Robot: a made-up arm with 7 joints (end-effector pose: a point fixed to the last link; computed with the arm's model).
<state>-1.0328 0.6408 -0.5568 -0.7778 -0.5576 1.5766 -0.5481</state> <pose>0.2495 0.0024 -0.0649 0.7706 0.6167 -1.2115</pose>
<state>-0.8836 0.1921 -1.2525 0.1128 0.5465 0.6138 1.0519</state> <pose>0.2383 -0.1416 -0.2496 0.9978 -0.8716 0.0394</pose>
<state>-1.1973 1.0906 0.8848 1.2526 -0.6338 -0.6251 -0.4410</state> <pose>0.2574 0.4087 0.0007 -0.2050 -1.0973 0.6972</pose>
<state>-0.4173 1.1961 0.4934 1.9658 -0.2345 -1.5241 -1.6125</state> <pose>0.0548 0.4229 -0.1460 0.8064 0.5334 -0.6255</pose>
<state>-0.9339 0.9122 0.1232 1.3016 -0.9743 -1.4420 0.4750</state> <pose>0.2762 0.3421 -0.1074 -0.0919 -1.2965 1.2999</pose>
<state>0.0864 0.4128 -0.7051 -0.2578 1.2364 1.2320 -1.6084</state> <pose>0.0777 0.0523 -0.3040 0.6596 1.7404 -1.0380</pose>
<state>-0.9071 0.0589 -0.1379 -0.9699 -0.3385 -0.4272 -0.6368</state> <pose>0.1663 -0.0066 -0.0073 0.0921 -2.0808 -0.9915</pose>
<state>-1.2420 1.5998 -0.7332 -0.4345 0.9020 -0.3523 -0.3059</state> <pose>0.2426 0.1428 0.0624 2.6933 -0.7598 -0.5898</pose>
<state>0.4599 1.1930 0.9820 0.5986 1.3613 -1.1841 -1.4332</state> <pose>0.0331 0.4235 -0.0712 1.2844 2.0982 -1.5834</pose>
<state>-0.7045 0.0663 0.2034 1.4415 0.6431 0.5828 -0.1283</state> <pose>0.2156 0.0531 -0.4136 0.5755 1.5781 -0.2359</pose>
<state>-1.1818 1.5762 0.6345 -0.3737 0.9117 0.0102 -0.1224</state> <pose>0.0623 0.1975 0.2392 1.9199 -1.2168 1.5524</pose>
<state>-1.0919 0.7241 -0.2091 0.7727 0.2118 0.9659 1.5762</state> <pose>0.3890 0.2173 -0.1191 1.3808 0.0306 1.9122</pose>
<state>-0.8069 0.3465 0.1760 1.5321 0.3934 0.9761 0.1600</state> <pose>0.2324 0.1652 -0.3646 0.6603 1.8888 0.4092</pose>
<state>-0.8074 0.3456 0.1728 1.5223 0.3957 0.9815 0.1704</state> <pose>0.2341 0.1650 -0.3638 0.6766 1.8802 0.4180</pose>
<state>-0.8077 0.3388 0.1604 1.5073 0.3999 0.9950 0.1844</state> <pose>0.2365 0.1624 -0.3633 0.7091 1.8720 0.4248</pose>
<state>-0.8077 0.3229 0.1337 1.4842 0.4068 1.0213 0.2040</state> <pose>0.2397 0.1562 -0.3632 0.7664 1.8632 0.4286</pose>
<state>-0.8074 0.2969 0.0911 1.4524 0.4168 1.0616 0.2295</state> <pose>0.2438 0.1456 -0.3635 0.8507 1.8508 0.4290</pose>
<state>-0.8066 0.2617 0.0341 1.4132 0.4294 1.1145 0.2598</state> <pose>0.2484 0.1304 -0.3639 0.9580 1.8309 0.4266</pose>
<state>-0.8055 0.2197 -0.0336 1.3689 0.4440 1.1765 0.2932</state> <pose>0.2529 0.1114 -0.3640 1.0803 1.7995 0.4227</pose>
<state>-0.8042 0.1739 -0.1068 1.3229 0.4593 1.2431 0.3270</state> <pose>0.2568 0.0895 -0.3636 1.2061 1.7561 0.4183</pose>
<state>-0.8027 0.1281 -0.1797 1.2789 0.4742 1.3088 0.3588</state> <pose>0.2594 0.0666 -0.3625 1.3245 1.7036 0.4147</pose>
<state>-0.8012 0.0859 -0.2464 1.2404 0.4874 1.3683 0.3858</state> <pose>0.2605 0.0449 -0.3608 1.4257 1.6487 0.4118</pose>
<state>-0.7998 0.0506 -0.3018 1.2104 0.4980 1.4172 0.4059</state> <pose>0.2604 0.0264 -0.3590 1.5039 1.5998 0.4091</pose>
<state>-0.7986 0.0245 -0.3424 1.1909 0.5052 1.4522 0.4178</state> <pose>0.2596 0.0127 -0.3576 1.5568 1.5646 0.4056</pose>
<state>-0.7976 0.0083 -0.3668 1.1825 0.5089 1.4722 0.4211</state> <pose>0.2584 0.0046 -0.3571 1.5853 1.5475 0.4001</pose>
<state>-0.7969 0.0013 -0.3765 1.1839 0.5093 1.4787 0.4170</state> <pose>0.2572 0.0015 -0.3574 1.5933 1.5480 0.3927</pose>
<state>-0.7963 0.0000 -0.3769 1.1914 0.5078 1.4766 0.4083</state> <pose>0.2560 0.0016 -0.3583 1.5887 1.5598 0.3839</pose>
